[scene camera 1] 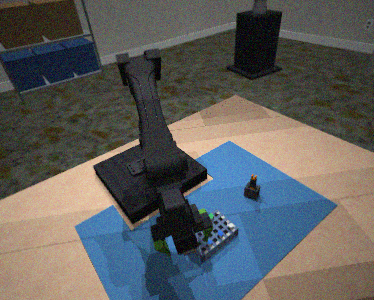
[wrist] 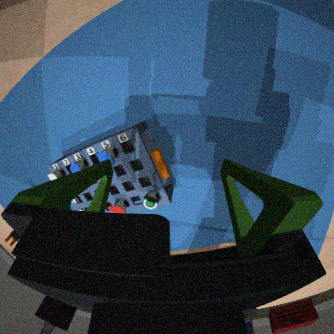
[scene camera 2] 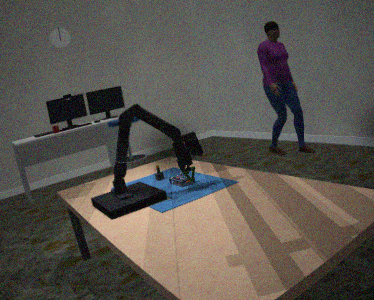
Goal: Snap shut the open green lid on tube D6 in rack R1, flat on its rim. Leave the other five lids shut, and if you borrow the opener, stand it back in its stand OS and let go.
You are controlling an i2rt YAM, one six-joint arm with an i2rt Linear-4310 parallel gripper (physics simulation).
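Frame: origin at the arm's base, x left, y back, z up, level; millimetres.
Where they show: gripper, between the fingertips: [wrist: 166, 164] [scene camera 2: 189, 177]; arm's base, origin of its link: [scene camera 2: 121, 194].
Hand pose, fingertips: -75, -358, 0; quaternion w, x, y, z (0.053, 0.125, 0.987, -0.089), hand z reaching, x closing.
Note:
Things, the pixels of their top centre, and the offset from my fingertips, as dx, dy, dz. Level surfaces: height alone.
- Rack R1, centre of its top: [wrist: 91, 199] [scene camera 1: 209, 225] [scene camera 2: 180, 173] +74, +15, +16
- white lid, centre of its top: [wrist: 52, 178] +129, -7, +2
- red lid, centre of its top: [wrist: 117, 210] +65, +43, +2
- opener, centre of its top: [wrist: 7, 243] [scene camera 1: 254, 175] +275, +70, +44
- blue mat, height of its surface: dz -40
- wooden table, height of its surface: dz -44
Rack R1 [scene camera 1: 218, 243] [scene camera 2: 175, 181] [wrist: 132, 155] stands on the blue mat. In the wrist view a green lid [wrist: 150, 202] with a pale ring shows at the D6 corner; its exact tilt is unclear. Two blue lids [wrist: 75, 167] [wrist: 104, 156], a white lid [wrist: 52, 177] and part of a red lid [wrist: 117, 210] also show. Another green lid [scene camera 1: 211, 216] shows at the rack's back corner. My gripper [scene camera 2: 190, 175] [wrist: 166, 164] is open and empty above the rack, one green finger over its left part, the other right of it. The opener [scene camera 1: 254, 178] [wrist: 10, 239] stands in its stand [scene camera 1: 252, 190] [scene camera 2: 159, 176].
The blue mat [scene camera 1: 295, 200] [scene camera 2: 220, 183] lies on the wooden table [scene camera 1: 320, 255] [scene camera 2: 200, 240]. The black arm base [scene camera 1: 117, 187] [scene camera 2: 127, 202] is behind the rack. A person [scene camera 2: 277, 75] stands beyond the table.

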